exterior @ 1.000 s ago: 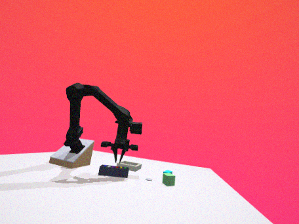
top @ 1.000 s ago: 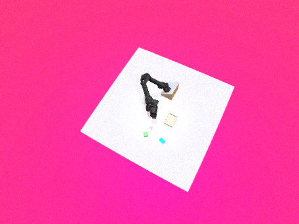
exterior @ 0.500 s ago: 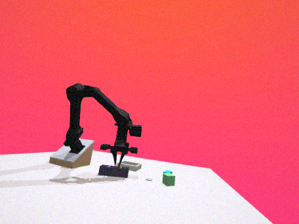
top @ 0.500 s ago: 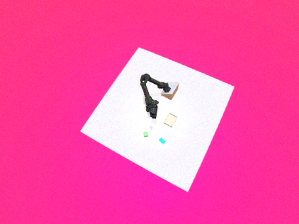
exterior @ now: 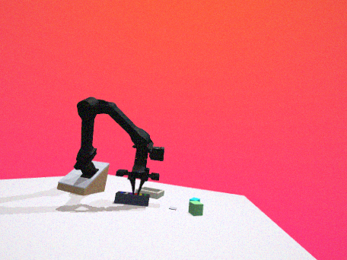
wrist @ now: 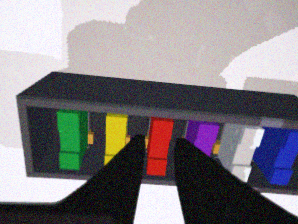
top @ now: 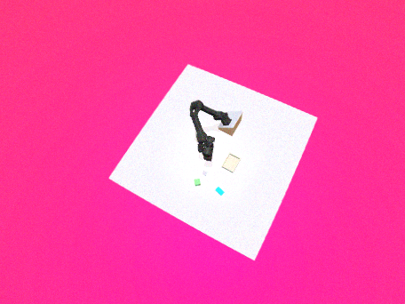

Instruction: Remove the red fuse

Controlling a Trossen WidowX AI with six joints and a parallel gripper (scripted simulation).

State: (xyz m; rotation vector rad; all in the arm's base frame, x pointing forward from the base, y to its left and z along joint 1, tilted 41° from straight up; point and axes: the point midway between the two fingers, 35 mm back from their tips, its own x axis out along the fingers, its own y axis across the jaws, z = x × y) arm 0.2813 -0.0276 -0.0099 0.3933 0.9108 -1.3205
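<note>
Now: the purple fuse 20 mm behind my gripper tip, 10 mm to the right of it and 10 mm below it. Also, from my gripper tip: yellow fuse (20 mm ahead, 10 mm to the left, 10 mm below); then red fuse (10 mm below); then white fuse (40 mm behind, 10 mm to the right, 10 mm below).
</note>
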